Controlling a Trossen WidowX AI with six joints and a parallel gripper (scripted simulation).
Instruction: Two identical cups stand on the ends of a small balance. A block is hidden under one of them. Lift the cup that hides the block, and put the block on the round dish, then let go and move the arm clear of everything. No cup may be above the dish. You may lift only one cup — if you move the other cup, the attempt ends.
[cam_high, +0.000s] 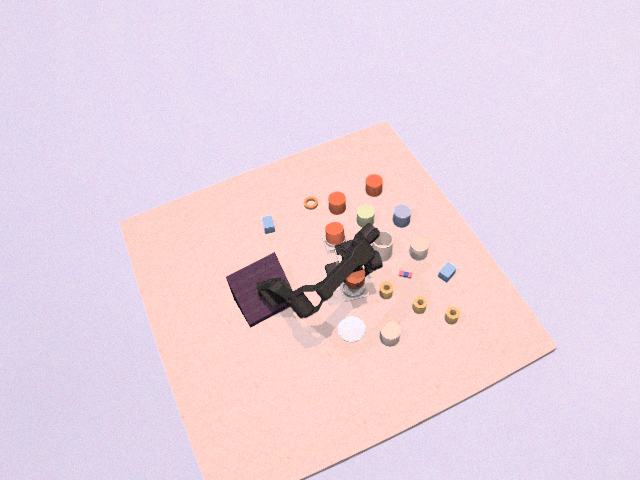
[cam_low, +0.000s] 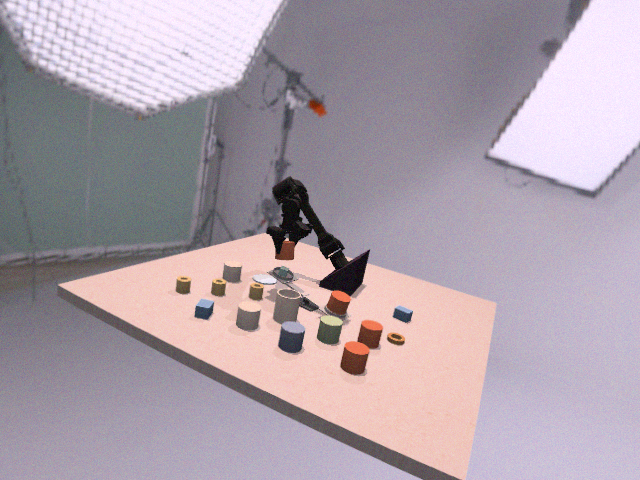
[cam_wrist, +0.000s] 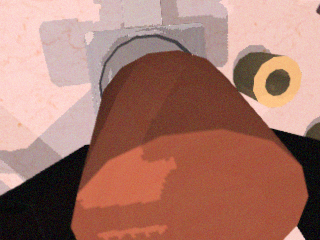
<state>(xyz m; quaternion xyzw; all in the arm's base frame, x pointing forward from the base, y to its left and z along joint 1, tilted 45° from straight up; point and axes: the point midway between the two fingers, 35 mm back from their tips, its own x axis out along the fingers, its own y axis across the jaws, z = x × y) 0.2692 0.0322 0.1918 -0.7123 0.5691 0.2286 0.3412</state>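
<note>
Right now the pale green block is 10 mm to the left of my gripper tip and 70 mm below it. Also, from my gripper tip: grey balance (10 mm ahead, 130 mm to the left, 120 mm below); round dish (50 mm behind, 110 mm to the right, 150 mm below).
</note>
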